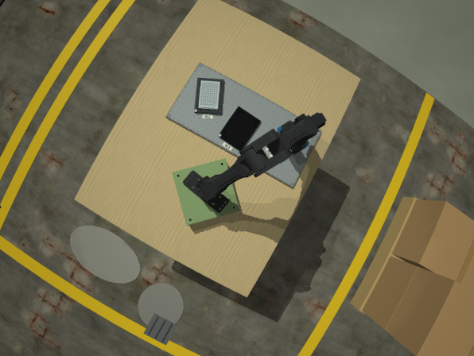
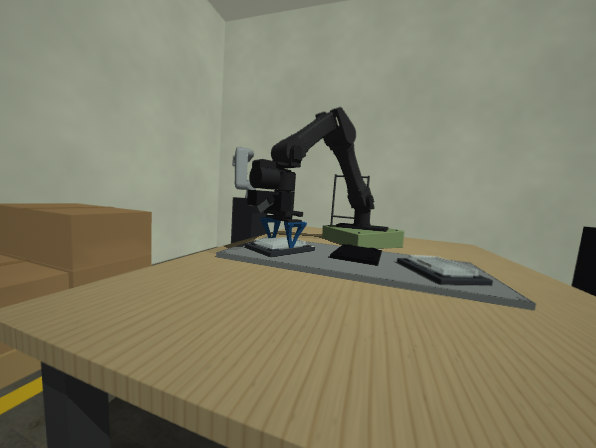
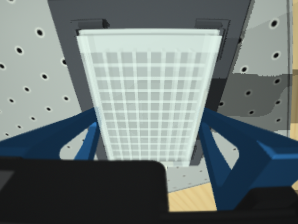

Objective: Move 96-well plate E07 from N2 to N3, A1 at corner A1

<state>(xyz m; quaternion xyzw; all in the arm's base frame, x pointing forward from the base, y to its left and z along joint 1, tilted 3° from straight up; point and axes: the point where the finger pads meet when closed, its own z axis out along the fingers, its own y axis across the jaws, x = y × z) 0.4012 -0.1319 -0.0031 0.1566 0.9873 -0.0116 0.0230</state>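
Now: the black nest N2 2 cm below my hand. Round my hand: black nest N3: 10 cm behind, 20 cm to the left, 2 cm below; N2 label: 9 cm behind, 3 cm to the left, 2 cm below; N1 label: 14 cm behind, 34 cm to the left, 2 cm below.
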